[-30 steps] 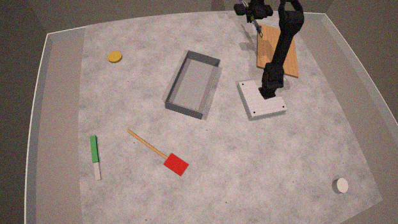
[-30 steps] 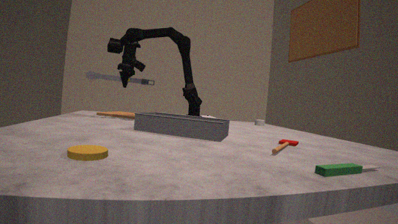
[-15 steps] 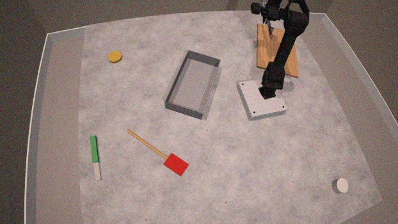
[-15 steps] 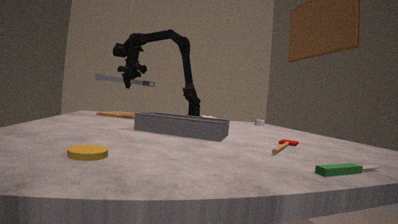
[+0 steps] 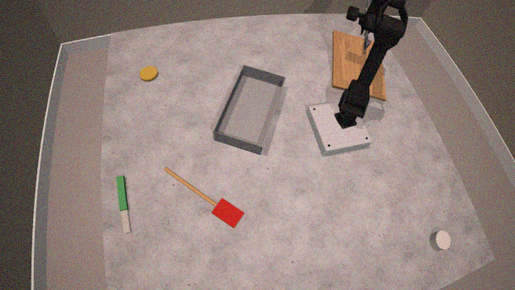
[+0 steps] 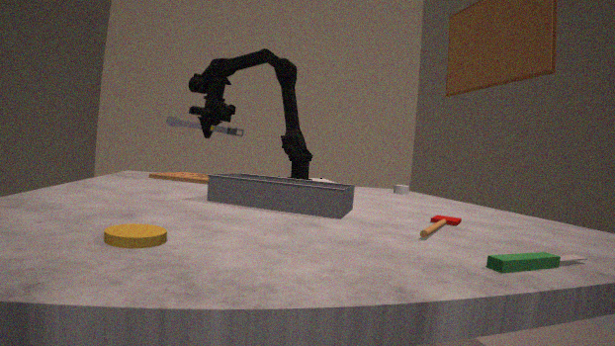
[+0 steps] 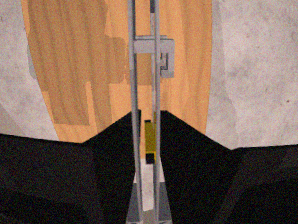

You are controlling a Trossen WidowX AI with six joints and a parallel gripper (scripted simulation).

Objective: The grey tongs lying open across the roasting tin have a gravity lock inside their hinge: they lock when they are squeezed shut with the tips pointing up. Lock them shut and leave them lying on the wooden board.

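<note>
Now: gripper tip 150 mm above the wooden board, 30 mm past it and 20 mm to the right of it. From my gripper tip the other things lie so: white cylinder (810 mm to the left, 140 mm below, 70 mm ahead); red spatula (740 mm ahead, 400 mm to the left, 150 mm below); roasting tin (510 mm ahead, 140 mm to the left, 130 mm below).
</note>
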